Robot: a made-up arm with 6 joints. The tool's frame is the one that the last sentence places.
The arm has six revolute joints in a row. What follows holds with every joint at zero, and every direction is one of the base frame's.
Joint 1 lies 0.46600 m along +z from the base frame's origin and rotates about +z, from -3.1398 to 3.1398 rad.
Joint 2 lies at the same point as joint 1 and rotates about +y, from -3.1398 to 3.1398 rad.
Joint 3 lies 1.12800 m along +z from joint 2 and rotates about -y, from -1.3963 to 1.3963 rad.
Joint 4 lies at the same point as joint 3 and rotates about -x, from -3.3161 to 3.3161 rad.
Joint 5 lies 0.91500 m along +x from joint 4 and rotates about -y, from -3.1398 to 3.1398 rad.
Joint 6 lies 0.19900 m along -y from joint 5 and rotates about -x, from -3.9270 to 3.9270 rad.
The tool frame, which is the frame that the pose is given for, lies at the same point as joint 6; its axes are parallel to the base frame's.
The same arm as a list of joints. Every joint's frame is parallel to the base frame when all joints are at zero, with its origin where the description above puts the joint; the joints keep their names.
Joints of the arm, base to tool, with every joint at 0 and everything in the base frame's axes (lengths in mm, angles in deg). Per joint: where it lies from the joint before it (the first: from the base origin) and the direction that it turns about. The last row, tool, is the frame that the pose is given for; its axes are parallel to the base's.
joint 1: axis 0 0 1 offset 0.0 0.0 466.0
joint 2: axis 0 1 0 offset 0.0 0.0 0.0
joint 3: axis 0 -1 0 offset 0.0 0.0 1128.0
joint 4: axis -1 0 0 offset 0.0 0.0 0.0
joint 5: axis 0 -1 0 offset 915.0 0.0 0.0
joint 6: axis -1 0 0 offset 0.0 -199.0 0.0
tool: offset 0.0 0.0 0.0
Joint limits (deg, base to tool): -179.90..179.90 -179.90..179.90 -80.00..80.00 -190.00..190.00 -179.90..179.90 -225.00..225.00

